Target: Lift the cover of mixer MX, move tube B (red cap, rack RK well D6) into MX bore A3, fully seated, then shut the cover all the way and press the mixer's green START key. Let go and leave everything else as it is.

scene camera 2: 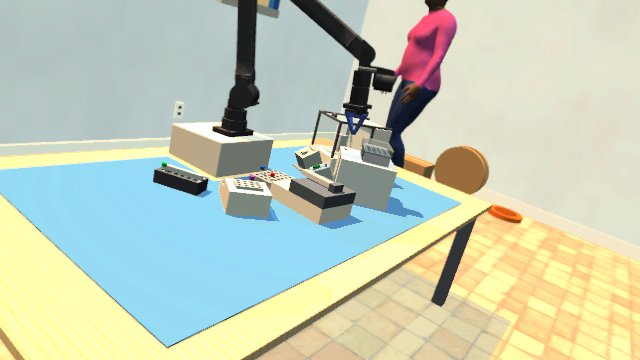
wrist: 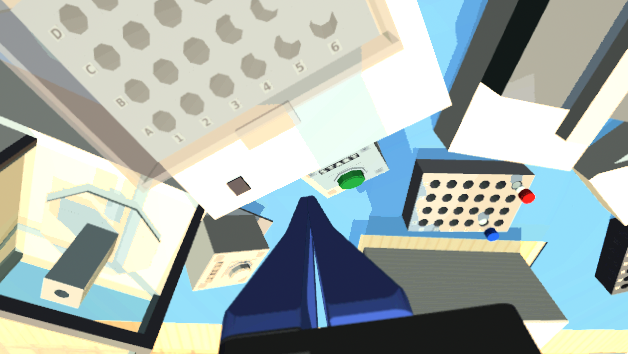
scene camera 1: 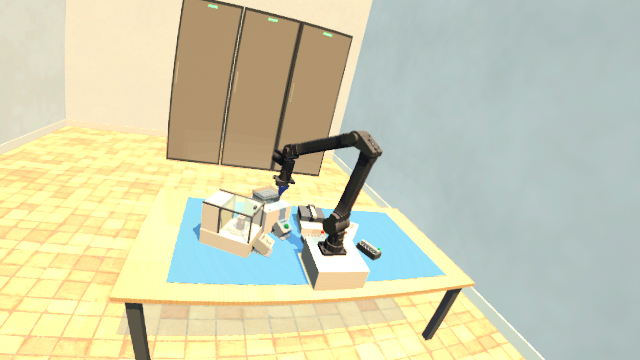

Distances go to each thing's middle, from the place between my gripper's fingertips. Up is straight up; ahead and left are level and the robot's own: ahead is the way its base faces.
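Scene:
From my hand: clear mixer cover [wrist: 154, 94], 50 mm to the left, 70 mm ahead, 20 mm below; mixer [scene camera 2: 372, 177], 40 mm to the left, 60 mm ahead, 110 mm below; glass-walled balance enclosure [scene camera 1: 231, 222], 120 mm behind, 240 mm to the left, 90 mm below. Going by their middles, the glass-walled balance enclosure is the farthest from my hand of the things named here.

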